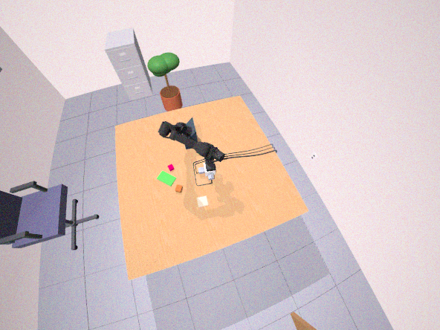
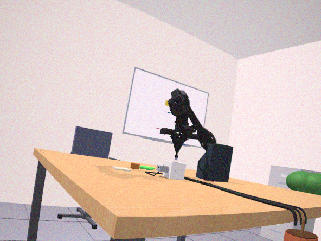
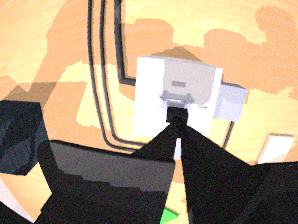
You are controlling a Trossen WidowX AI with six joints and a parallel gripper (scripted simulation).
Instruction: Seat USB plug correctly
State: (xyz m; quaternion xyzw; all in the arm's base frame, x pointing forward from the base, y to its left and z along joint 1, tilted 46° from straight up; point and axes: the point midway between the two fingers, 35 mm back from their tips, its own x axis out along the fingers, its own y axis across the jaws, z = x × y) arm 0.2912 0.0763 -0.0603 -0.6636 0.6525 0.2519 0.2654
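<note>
My gripper tip is 20 mm above the dark USB plug. Round my gripper tip: pink block 90 mm behind, 290 mm to the right, 110 mm below; white pad 220 mm ahead, 90 mm to the right, 120 mm below; orange block 100 mm ahead, 250 mm to the right, 110 mm below.
</note>
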